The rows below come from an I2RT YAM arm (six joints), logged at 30 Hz.
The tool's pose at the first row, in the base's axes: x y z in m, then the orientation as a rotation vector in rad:
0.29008, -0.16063, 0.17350, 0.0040, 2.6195, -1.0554
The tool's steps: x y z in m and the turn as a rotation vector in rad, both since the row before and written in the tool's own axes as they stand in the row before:
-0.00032, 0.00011, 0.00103, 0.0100, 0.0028, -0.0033
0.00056, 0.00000, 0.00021, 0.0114, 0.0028, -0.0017
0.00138, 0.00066, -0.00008, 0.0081, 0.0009, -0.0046
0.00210, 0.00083, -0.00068, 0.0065, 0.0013, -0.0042
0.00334, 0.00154, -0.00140, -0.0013, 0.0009, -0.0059
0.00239, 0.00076, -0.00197, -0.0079, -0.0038, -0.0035
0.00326, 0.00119, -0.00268, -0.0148, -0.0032, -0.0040
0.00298, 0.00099, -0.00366, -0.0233, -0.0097, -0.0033
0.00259, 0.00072, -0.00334, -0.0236, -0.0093, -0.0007
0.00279, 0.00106, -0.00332, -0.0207, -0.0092, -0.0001
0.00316, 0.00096, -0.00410, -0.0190, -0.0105, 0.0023
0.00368, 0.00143, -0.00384, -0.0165, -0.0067, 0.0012
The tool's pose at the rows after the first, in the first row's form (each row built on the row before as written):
0.29069, -0.16121, 0.17282, 0.0034, 2.6176, -1.0704
0.29022, -0.16142, 0.17252, 0.0052, 2.6144, -1.0866
0.28896, -0.16105, 0.17173, 0.0015, 2.6121, -1.0990
0.28687, -0.16023, 0.17101, -0.0018, 2.6108, -1.1093
0.28348, -0.15856, 0.16992, -0.0093, 2.6140, -1.1098
0.28074, -0.15694, 0.17003, -0.0177, 2.6160, -1.0996
0.27700, -0.15465, 0.17008, -0.0279, 2.6224, -1.0807
0.27321, -0.15183, 0.17104, -0.0425, 2.6272, -1.0485
0.26982, -0.14944, 0.17212, -0.0534, 2.6315, -1.0151
0.26624, -0.14691, 0.17295, -0.0628, 2.6339, -0.9854
0.26202, -0.14408, 0.17432, -0.0692, 2.6334, -0.9568
0.25739, -0.14120, 0.17508, -0.0747, 2.6351, -0.9329

